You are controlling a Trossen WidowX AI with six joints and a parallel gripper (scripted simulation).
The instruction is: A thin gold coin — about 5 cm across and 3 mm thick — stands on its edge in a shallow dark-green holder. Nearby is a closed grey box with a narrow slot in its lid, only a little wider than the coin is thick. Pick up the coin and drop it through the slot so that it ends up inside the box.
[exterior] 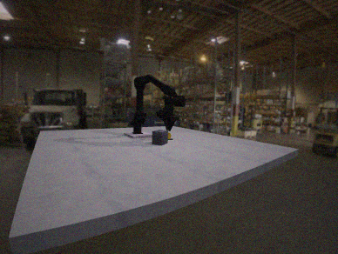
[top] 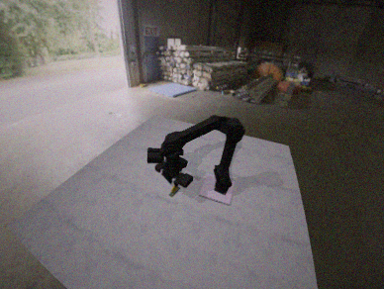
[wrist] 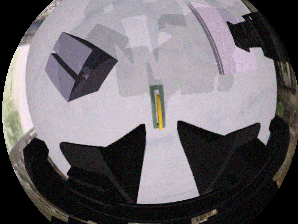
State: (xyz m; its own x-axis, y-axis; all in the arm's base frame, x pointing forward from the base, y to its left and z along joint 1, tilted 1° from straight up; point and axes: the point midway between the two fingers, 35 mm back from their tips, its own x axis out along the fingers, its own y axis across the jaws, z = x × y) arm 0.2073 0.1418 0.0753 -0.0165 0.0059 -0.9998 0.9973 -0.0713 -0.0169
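Now: the thin gold coin 4 cm below my gripper tip.
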